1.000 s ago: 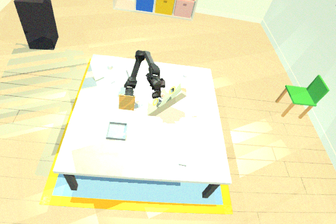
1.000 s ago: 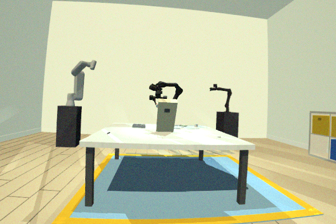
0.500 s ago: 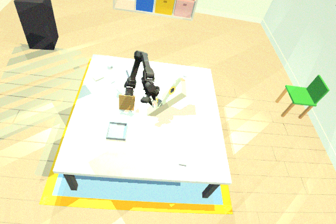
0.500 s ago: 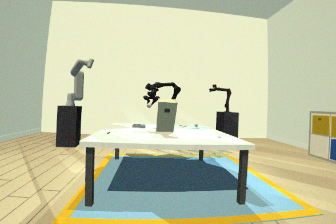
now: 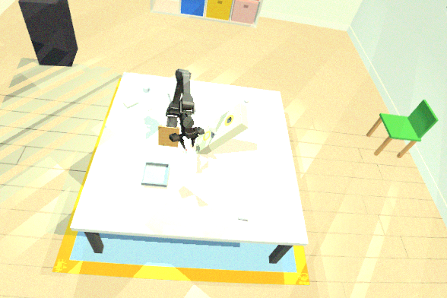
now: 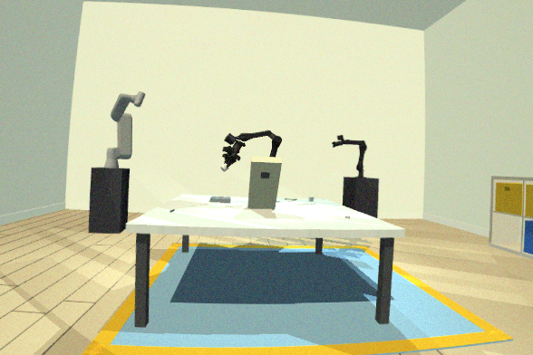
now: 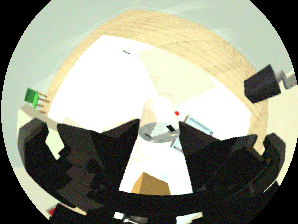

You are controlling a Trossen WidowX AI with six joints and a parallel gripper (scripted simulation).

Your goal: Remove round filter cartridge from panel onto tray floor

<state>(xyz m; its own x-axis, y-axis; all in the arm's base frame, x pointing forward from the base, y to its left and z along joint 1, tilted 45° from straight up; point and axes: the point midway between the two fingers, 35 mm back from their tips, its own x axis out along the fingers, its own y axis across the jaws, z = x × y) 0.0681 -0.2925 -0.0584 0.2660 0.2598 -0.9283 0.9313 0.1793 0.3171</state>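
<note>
My gripper tip is 180 mm past the shallow square tray, 10 mm to the left of it and 250 mm above it. Round my gripper tip: filter cartridge (right at my gripper tip); service panel (230 mm ahead, 230 mm to the left, 90 mm below).
</note>
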